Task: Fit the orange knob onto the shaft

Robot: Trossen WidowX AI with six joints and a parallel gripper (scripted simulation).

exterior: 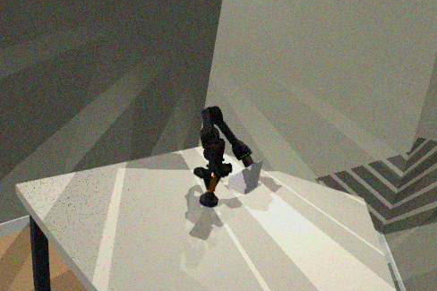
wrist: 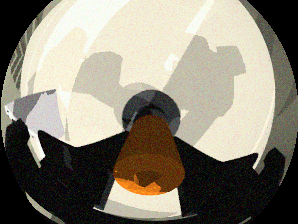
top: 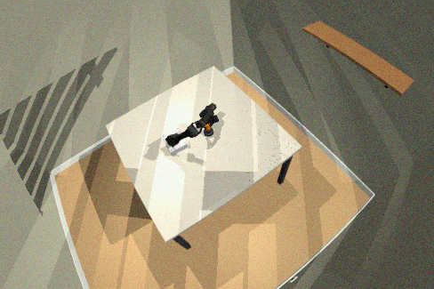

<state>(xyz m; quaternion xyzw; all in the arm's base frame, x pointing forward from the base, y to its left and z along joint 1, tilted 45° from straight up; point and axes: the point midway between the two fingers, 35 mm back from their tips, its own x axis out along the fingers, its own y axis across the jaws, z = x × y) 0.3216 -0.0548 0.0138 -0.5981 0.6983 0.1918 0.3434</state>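
Right now my gripper tip is 20 mm below the orange knob. The rest, counted from my gripper tip: dark round pedestal (40 mm below).
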